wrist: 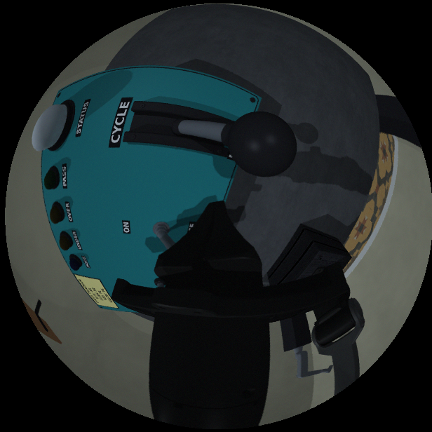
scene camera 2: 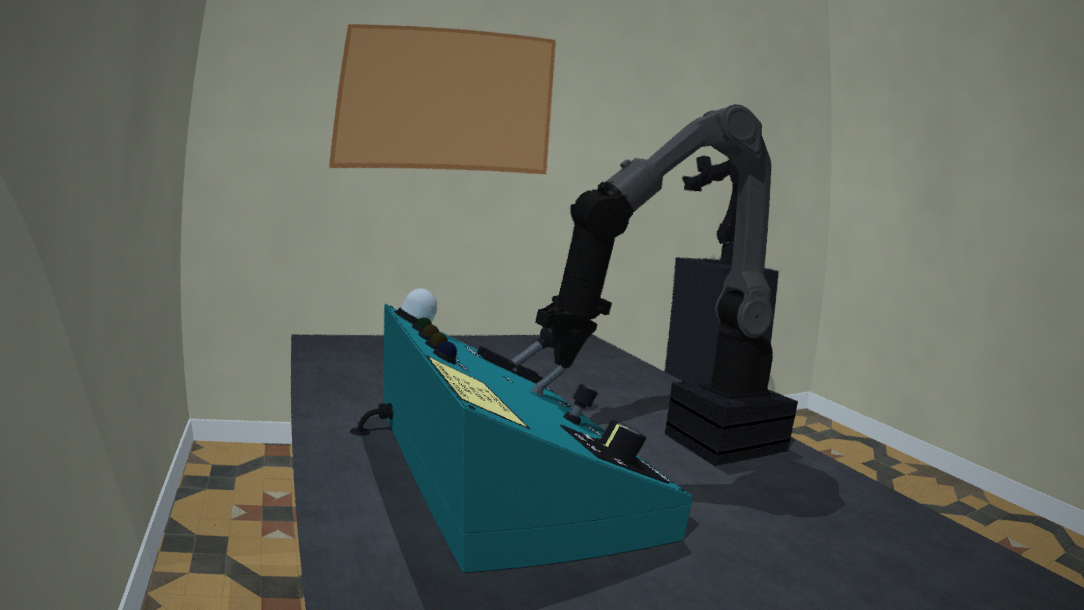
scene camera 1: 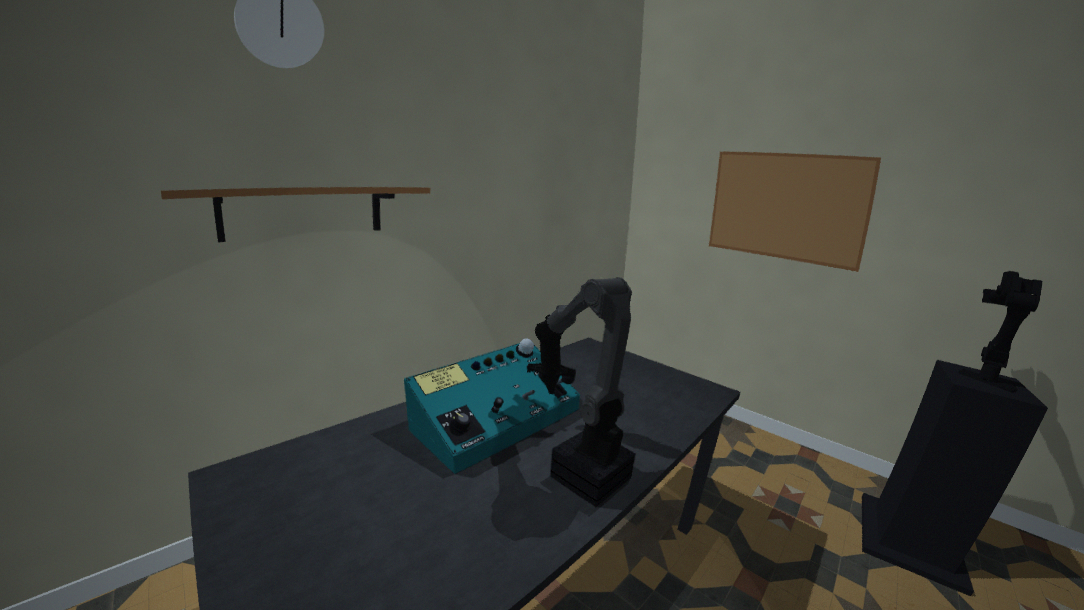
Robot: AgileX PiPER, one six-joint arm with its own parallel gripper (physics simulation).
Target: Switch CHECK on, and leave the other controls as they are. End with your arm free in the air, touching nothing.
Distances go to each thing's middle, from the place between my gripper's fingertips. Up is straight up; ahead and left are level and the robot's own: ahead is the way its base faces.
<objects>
The teal control box (scene camera 2: 512, 479) lies 15 cm ahead of my hand, 10 cm to the left of it and 1 cm below it.
</objects>
